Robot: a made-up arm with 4 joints.
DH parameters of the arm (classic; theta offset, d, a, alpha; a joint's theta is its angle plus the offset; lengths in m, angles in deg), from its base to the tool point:
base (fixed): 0 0.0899 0 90
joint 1: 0 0.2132 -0.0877 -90
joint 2: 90 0.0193 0.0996 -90
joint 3: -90 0.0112 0.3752 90
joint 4: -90 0.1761 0.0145 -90
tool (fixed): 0 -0.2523 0 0
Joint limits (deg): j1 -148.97..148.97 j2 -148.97..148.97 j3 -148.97..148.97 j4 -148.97..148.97
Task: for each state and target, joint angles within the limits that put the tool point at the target. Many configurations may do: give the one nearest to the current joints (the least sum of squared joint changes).
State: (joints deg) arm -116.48 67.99 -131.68 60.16
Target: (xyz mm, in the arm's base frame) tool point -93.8 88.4 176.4
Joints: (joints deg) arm -132.05 117.02 -84.53 68.94
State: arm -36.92 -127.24 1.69 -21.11
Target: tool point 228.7 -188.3 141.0
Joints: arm -73.44 -148.27 34.55 -24.22
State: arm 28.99 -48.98 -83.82 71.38
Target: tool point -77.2 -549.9 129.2
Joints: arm 22.52 -37.70 -52.13 69.95
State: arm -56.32 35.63 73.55 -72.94
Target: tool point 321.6 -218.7 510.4
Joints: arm -89.65 43.34 54.42 -70.62
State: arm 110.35 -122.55 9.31 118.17
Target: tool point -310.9 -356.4 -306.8
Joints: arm 105.44 -126.45 -1.31 90.10
